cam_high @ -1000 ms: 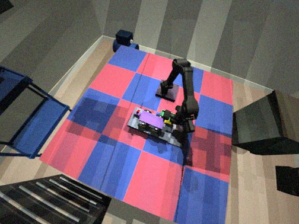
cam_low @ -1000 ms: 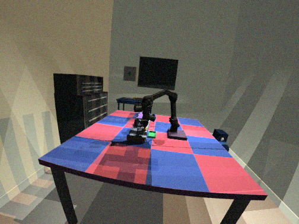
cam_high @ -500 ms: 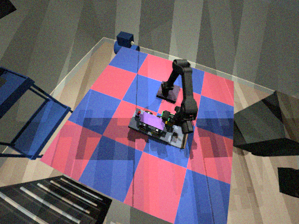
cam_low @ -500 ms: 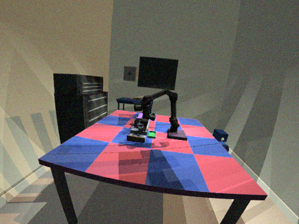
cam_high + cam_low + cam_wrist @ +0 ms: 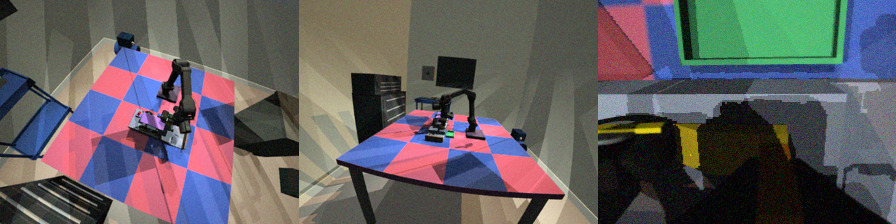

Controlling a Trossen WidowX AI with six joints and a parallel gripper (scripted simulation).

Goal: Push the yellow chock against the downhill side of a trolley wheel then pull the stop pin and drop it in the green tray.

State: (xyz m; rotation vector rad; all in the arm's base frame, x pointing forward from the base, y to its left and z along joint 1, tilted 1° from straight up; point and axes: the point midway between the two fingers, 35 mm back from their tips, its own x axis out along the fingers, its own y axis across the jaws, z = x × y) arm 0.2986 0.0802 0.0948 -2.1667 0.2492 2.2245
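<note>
The yellow chock lies 2 cm to the right of my gripper tip and 1 cm below it. Also, from my gripper tip: green tray (10 cm below, 8 cm behind, 1 cm to the right); then grey ramp (12 cm to the right, 5 cm below, 3 cm ahead); then trolley (13 cm to the right, 3 cm ahead, 2 cm above).
</note>
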